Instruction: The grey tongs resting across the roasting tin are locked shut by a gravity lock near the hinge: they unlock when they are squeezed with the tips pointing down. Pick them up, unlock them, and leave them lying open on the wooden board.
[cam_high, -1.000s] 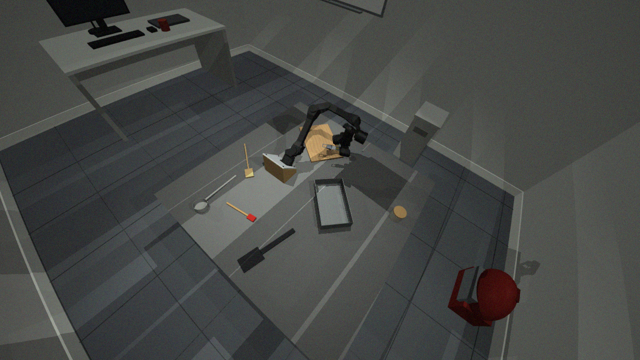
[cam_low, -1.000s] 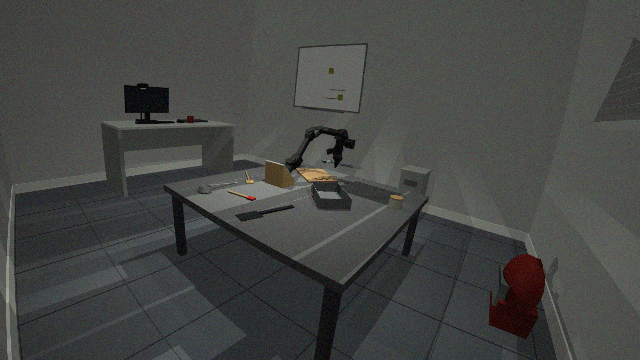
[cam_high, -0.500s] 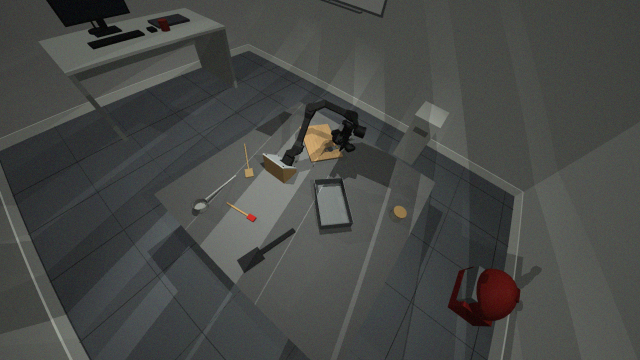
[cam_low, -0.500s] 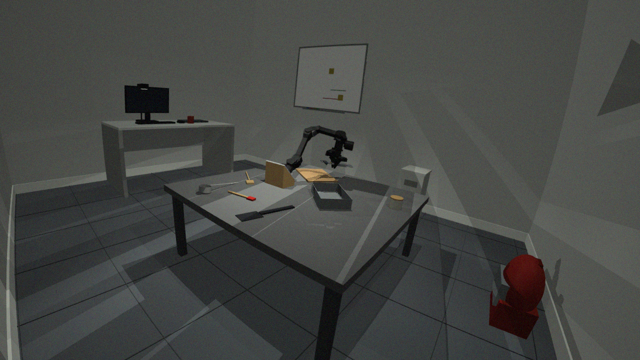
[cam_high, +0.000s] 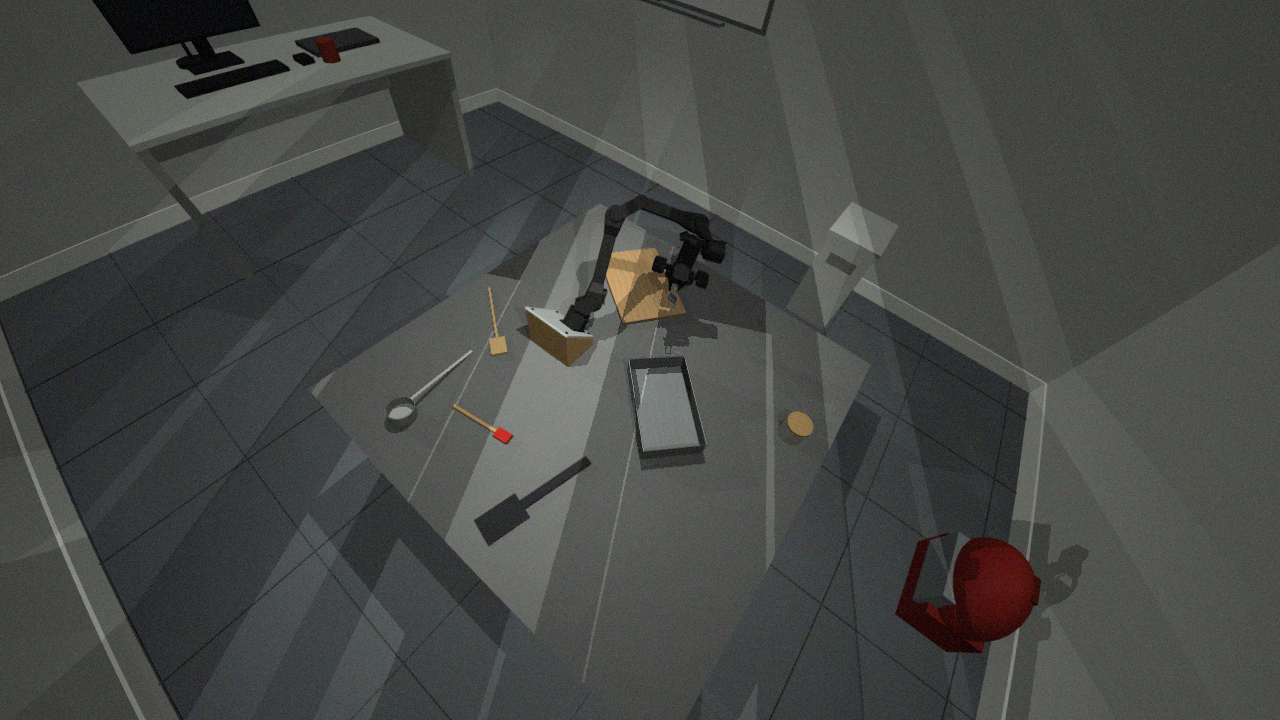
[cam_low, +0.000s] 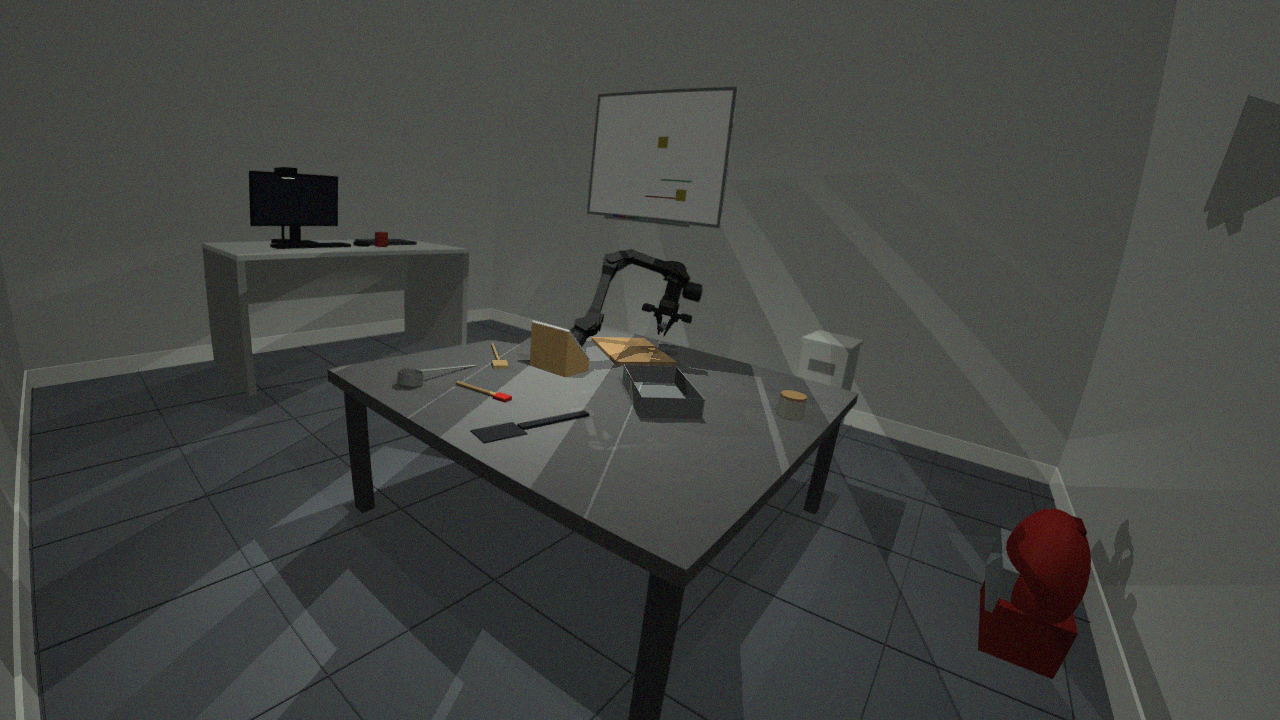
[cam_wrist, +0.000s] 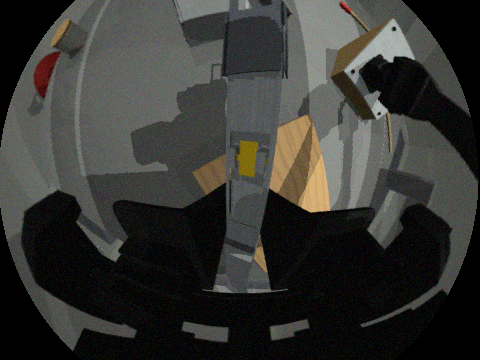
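My gripper tip is 40 mm below the yellow lock piece, 20 mm to the left of it and 20 mm short of it. Round my gripper tip: red-tipped spatula (710 mm to the right, 100 mm below, 80 mm behind); wooden board (160 mm behind, 100 mm below, 40 mm to the left); roasting tin (310 mm to the right, 240 mm ahead, 80 mm below).
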